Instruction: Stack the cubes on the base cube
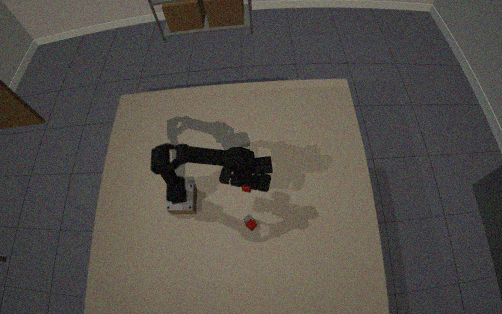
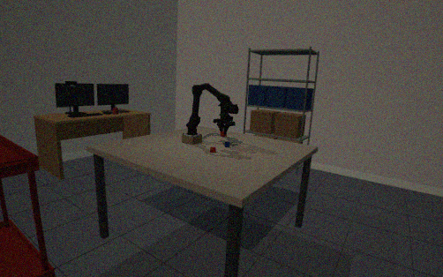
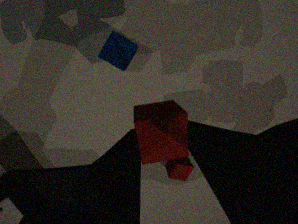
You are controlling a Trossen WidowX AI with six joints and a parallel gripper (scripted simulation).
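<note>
Now: gripper tip 10 cm above the blue base cube and 7 cm to the right of it.
</note>
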